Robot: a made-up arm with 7 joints.
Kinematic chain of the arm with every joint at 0, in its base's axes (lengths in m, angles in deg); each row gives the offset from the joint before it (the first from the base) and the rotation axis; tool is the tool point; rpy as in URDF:
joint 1: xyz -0.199 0 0.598 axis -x
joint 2: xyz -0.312 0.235 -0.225 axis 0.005 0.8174 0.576
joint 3: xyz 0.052 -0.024 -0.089 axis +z
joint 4: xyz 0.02 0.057 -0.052 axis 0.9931 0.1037 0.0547
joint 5: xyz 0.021 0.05 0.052 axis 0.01 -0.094 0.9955
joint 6: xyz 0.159 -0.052 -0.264 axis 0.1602 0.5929 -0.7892
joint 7: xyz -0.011 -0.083 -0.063 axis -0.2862 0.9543 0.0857
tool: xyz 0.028 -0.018 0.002 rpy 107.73 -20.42 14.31
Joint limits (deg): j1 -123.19..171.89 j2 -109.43..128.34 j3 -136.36..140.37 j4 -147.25..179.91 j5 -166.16..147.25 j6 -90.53..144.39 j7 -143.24..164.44
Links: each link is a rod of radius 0.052 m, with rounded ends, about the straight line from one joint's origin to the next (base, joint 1, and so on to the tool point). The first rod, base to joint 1, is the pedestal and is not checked.
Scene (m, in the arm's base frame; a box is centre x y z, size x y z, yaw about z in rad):
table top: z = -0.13
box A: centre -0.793 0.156 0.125 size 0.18 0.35 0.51 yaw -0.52
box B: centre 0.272 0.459 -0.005 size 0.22 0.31 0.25 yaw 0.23
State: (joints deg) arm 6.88 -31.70 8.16 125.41 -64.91 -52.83 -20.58
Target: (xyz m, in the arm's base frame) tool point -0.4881 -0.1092 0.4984
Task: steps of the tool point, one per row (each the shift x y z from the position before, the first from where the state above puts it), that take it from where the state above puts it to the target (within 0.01 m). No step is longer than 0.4 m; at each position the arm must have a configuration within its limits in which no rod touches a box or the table.
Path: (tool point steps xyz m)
1: -0.0963 -0.2893 -0.1674
2: -0.0867 -0.3584 0.0206
3: -0.0679 -0.2775 0.2307
4: -0.0487 -0.0666 0.3317
5: -0.0521 0.0589 -0.0133
6: -0.0294 0.0776 -0.0060
7: 0.0012 0.0862 0.0011
8: 0.0346 0.0816 0.0050
9: 0.0644 0.0631 0.0028
10: 0.0831 0.0346 -0.0072
11: 0.0118 -0.0091 0.0108
12: 0.0258 -0.0178 -0.0174
13: 0.0393 0.0087 -0.0382

